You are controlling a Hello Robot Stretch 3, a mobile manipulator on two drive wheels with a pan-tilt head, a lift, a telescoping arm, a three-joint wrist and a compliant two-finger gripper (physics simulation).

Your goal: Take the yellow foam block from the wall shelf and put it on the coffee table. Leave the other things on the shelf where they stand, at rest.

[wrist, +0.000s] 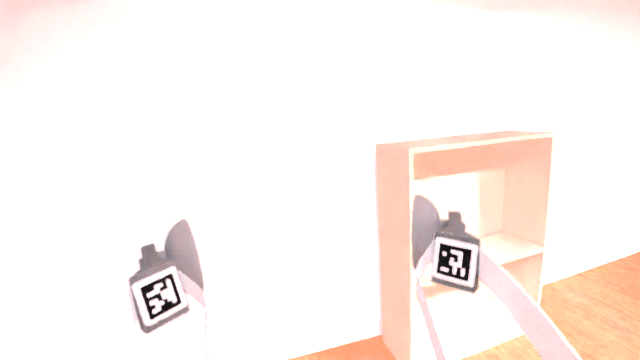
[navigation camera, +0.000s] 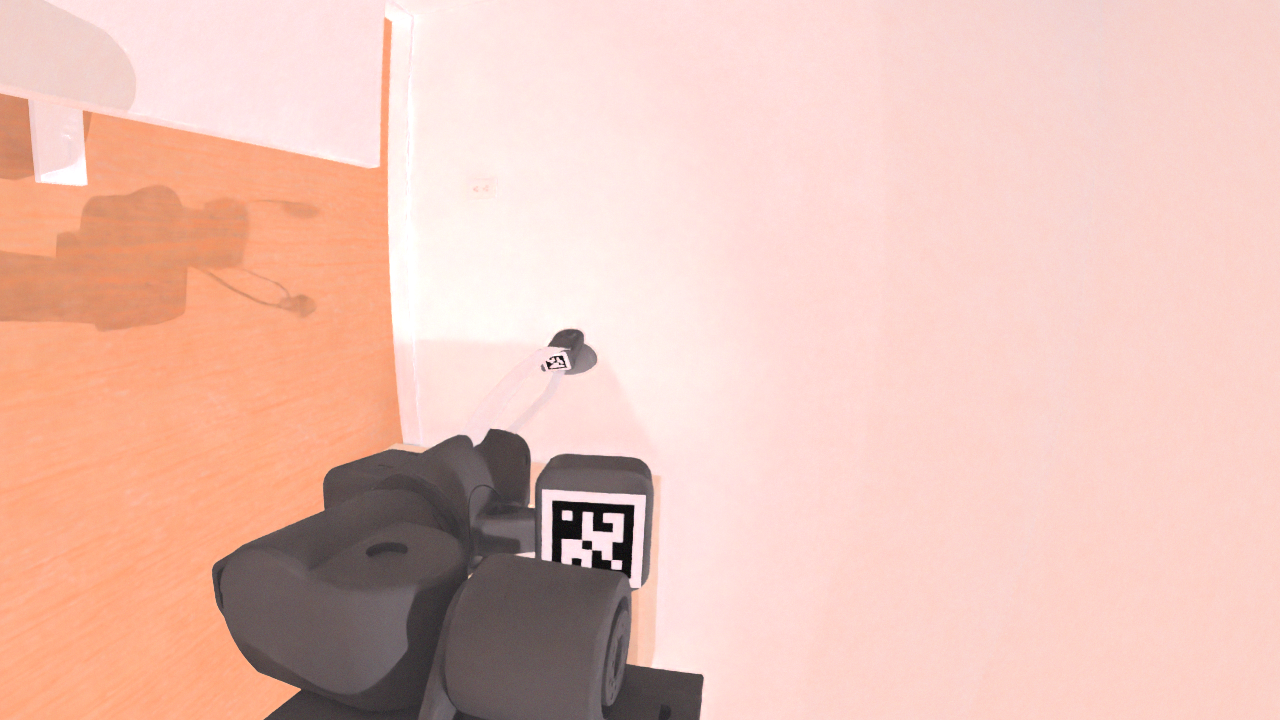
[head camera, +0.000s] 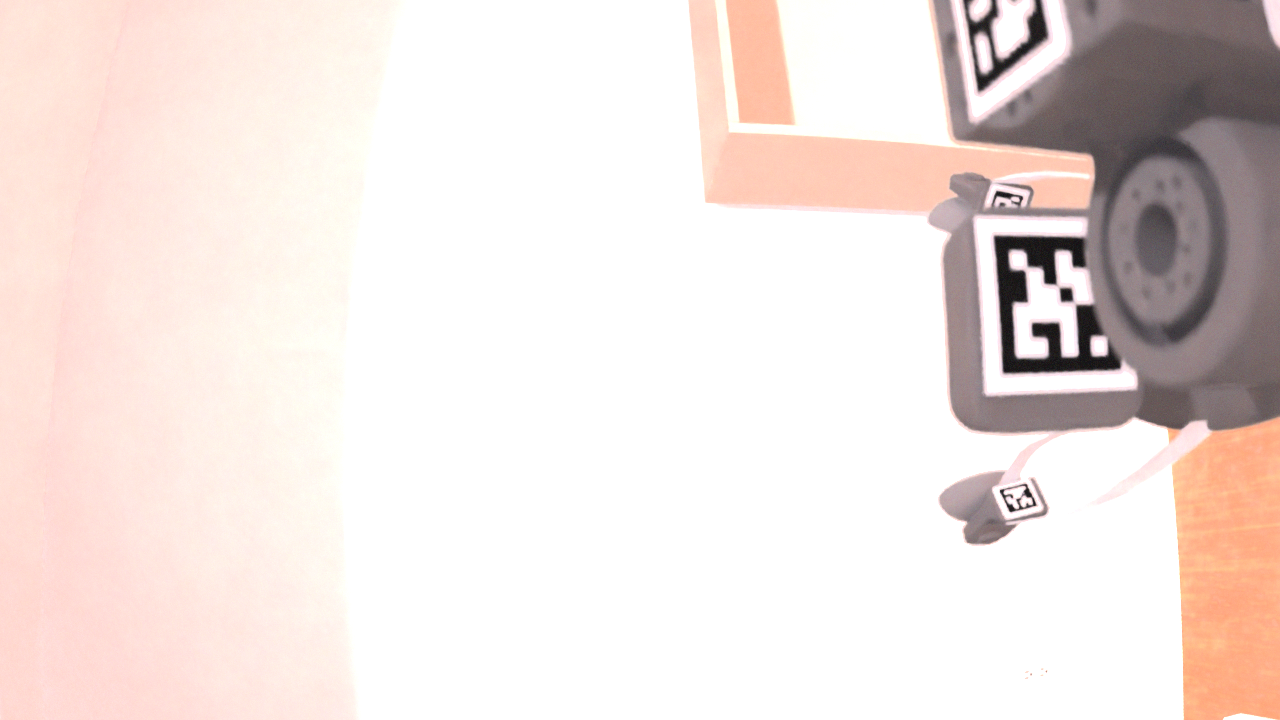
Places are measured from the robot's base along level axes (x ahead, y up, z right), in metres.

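Where they show: gripper, fingertip midpoint: (navigation camera: 575,433).
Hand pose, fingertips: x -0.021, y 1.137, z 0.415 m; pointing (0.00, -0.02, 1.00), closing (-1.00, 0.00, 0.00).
Observation:
After its pixels a point has its place.
My gripper (head camera: 962,355) @(x -0.021, y 1.137, z 0.415 m) (wrist: 305,233) @(x -0.021, y 1.137, z 0.415 m) is open, with its two fingers wide apart and no object between them. In the wrist view both fingers stand in front of a pale wall, and the right one overlaps an open bookcase. In the navigation view one finger shows against the wall, and the other is hidden behind the wrist. The yellow foam block and the wall shelf with its other things do not show in these views. I cannot tell whether the coffee table shows.
A light wooden bookcase (head camera: 823,170) @(x -0.430, y 0.867, z 1.482 m) (wrist: 393,225) stands against the wall. A white piece of furniture (navigation camera: 268,80) @(x 0.349, y 0.720, z 0.428 m) with a leg is at the upper left of the navigation view, above the wooden floor (navigation camera: 268,385) @(x -0.121, y 0.000, z 1.034 m). An outlet (navigation camera: 481,188) @(x 0.551, y 0.401, z 1.536 m) is on the wall.

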